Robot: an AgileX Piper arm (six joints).
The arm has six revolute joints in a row. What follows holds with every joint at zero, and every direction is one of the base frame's.
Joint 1 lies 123 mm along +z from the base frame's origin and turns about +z.
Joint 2 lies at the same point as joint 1 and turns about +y.
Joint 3 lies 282.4 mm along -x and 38.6 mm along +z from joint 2 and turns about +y.
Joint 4 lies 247.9 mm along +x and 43.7 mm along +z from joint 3 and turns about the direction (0.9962, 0, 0.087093).
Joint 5 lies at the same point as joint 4 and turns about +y.
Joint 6 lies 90.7 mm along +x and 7.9 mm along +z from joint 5 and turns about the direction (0.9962, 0, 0.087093).
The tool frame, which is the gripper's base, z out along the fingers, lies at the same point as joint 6; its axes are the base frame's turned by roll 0, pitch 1.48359 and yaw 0 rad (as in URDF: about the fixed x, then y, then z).
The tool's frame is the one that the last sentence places.
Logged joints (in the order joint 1, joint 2, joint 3, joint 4, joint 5, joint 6), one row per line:
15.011, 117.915, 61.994, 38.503, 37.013, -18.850
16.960, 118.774, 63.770, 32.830, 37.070, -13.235
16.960, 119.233, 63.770, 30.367, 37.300, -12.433
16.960, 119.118, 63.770, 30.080, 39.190, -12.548
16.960, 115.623, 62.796, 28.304, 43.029, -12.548
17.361, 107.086, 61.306, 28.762, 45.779, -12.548
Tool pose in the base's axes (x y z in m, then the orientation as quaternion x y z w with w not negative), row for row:
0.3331, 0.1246, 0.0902, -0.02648, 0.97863, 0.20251, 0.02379
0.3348, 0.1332, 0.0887, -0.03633, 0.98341, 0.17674, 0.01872
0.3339, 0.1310, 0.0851, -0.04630, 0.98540, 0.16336, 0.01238
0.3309, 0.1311, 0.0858, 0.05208, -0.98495, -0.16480, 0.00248
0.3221, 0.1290, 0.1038, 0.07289, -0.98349, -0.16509, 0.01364
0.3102, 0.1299, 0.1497, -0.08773, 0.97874, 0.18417, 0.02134
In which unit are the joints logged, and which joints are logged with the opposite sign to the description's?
The joints are logged in degrees. Opposite sign: joint 3.
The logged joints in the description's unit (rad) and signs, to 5 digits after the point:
0.26199, 2.05800, -1.08200, 0.67200, 0.64600, -0.32899
0.29601, 2.07300, -1.11300, 0.57299, 0.64699, -0.23099
0.29601, 2.08101, -1.11300, 0.53000, 0.65101, -0.21700
0.29601, 2.07900, -1.11300, 0.52500, 0.68399, -0.21900
0.29601, 2.01800, -1.09600, 0.49400, 0.75100, -0.21900
0.30301, 1.86900, -1.06999, 0.50199, 0.79899, -0.21900

